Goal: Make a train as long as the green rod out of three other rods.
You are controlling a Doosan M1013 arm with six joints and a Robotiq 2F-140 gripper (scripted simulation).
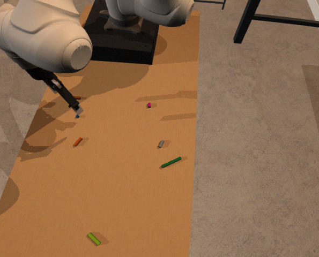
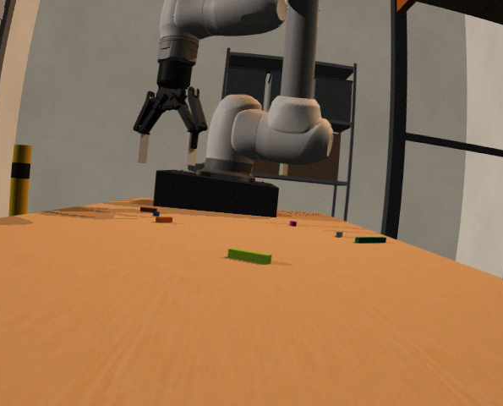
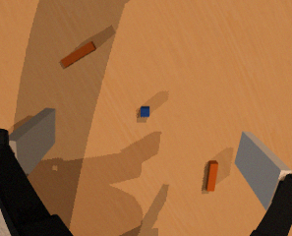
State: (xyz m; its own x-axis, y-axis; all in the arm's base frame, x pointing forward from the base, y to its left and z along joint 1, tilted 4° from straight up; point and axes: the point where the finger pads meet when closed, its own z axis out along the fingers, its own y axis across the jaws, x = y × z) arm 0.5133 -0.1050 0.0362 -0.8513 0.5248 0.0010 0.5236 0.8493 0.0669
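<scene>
The grey rod lies 37 cm to the left of my hand, 12 cm below it and 8 cm ahead of it. Round my hand: green rod: 42 cm to the left, 14 cm ahead, 12 cm below; then magenta rod: 29 cm to the left, 12 cm below, 9 cm behind; then blue rod: 12 cm below, 1 cm to the right, 1 cm ahead.
</scene>
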